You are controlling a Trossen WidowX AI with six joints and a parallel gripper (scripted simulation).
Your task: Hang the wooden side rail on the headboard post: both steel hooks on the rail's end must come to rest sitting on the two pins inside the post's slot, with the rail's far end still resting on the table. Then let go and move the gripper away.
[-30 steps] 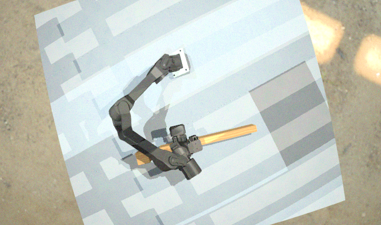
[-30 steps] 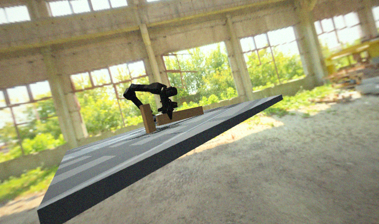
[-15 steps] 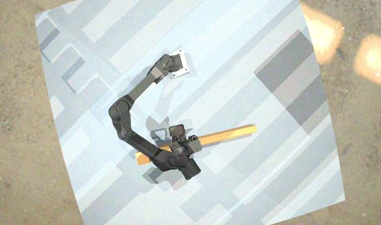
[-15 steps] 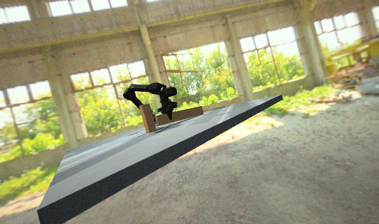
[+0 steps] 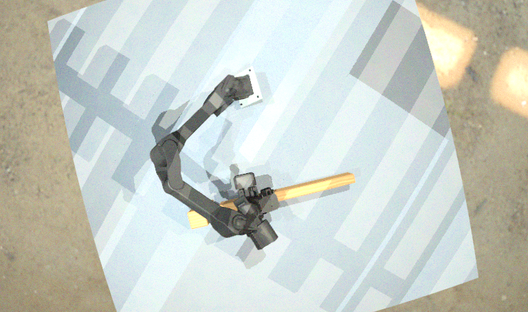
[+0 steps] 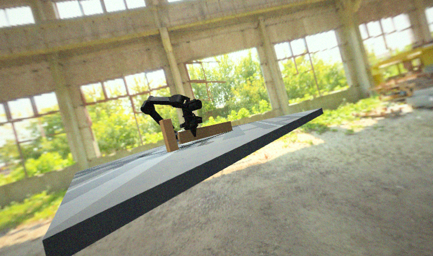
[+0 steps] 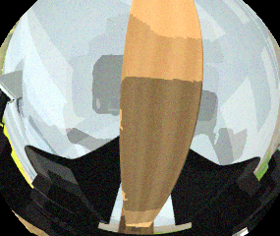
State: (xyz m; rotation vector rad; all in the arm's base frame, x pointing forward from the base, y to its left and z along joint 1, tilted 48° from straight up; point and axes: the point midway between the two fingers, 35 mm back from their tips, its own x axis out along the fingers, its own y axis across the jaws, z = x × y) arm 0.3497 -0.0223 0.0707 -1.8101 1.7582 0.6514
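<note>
Right now the headboard post is 150 mm to the right of my gripper tip and 40 mm above it.
</note>
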